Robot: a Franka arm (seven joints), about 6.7 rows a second.
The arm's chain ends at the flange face. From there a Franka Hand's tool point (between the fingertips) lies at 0.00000 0.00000 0.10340 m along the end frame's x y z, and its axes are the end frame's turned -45 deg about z.
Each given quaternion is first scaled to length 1.
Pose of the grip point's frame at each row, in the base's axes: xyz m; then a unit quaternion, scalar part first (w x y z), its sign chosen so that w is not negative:
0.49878, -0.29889, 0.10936, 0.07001, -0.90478, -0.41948, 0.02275
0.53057, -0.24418, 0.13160, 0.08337, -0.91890, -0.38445, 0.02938
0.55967, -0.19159, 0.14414, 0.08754, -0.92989, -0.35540, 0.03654
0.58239, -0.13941, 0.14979, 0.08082, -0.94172, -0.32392, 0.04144
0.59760, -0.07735, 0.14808, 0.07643, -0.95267, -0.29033, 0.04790
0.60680, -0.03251, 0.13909, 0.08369, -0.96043, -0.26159, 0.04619
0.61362, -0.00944, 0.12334, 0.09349, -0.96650, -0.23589, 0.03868
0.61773, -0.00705, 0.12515, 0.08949, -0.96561, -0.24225, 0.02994
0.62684, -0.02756, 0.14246, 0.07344, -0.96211, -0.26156, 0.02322
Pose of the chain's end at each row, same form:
0.50911, -0.31002, 0.21164, 0.05597, -0.99643, -0.04130, 0.04781
0.54278, -0.25769, 0.23338, 0.06578, -0.99608, -0.00354, 0.05905
0.57313, -0.20574, 0.24568, 0.06689, -0.99511, 0.02751, 0.06726
0.59587, -0.15237, 0.25148, 0.05881, -0.99399, 0.06112, 0.06921
0.61163, -0.08953, 0.24980, 0.05228, -0.99125, 0.09634, 0.07350
0.62050, -0.04663, 0.24060, 0.05964, -0.98743, 0.12586, 0.07470
0.62591, -0.02624, 0.22462, 0.07157, -0.98320, 0.15193, 0.07151
0.62819, -0.02342, 0.22671, 0.07122, -0.98482, 0.14571, 0.06191
0.63543, -0.04092, 0.24463, 0.05896, -0.98897, 0.12653, 0.04956

